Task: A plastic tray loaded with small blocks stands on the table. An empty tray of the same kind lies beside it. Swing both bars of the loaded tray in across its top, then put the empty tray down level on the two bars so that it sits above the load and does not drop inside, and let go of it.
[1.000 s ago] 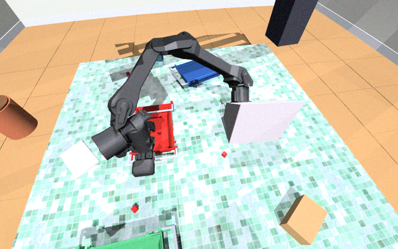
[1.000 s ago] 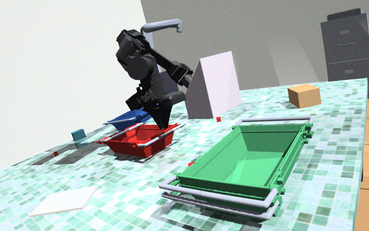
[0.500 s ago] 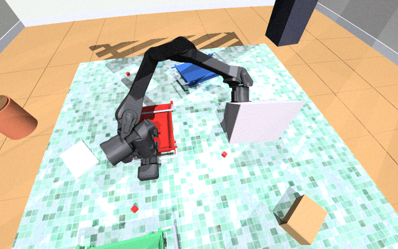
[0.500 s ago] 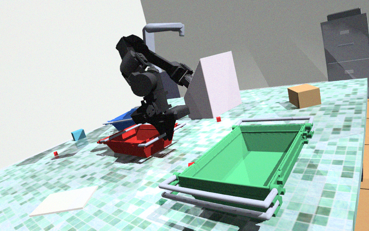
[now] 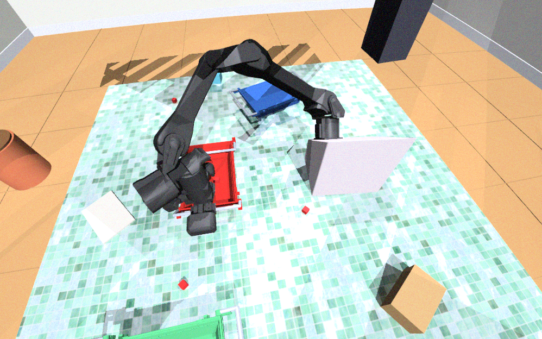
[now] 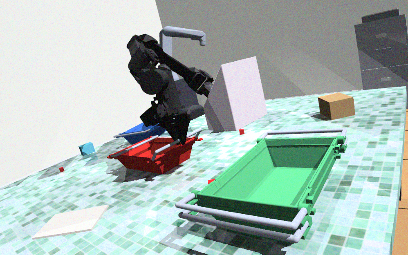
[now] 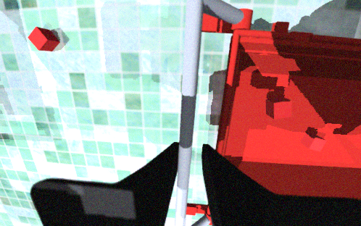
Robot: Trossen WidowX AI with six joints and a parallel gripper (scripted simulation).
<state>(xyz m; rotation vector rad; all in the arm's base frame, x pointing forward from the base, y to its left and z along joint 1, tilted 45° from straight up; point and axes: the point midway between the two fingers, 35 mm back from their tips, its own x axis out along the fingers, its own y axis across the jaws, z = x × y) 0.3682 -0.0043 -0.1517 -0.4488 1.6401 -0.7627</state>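
Now: gripper tip 320 mm past the blue tray, 480 mm to the left of it and 20 mm above it. Round my gripper tip: tan box 420 mm behind, 340 mm to the left, 40 mm below; then flat white plate 310 mm ahead, 110 mm to the right, 70 mm below; then cyan cube 110 mm behind, 720 mm to the right, 50 mm below.
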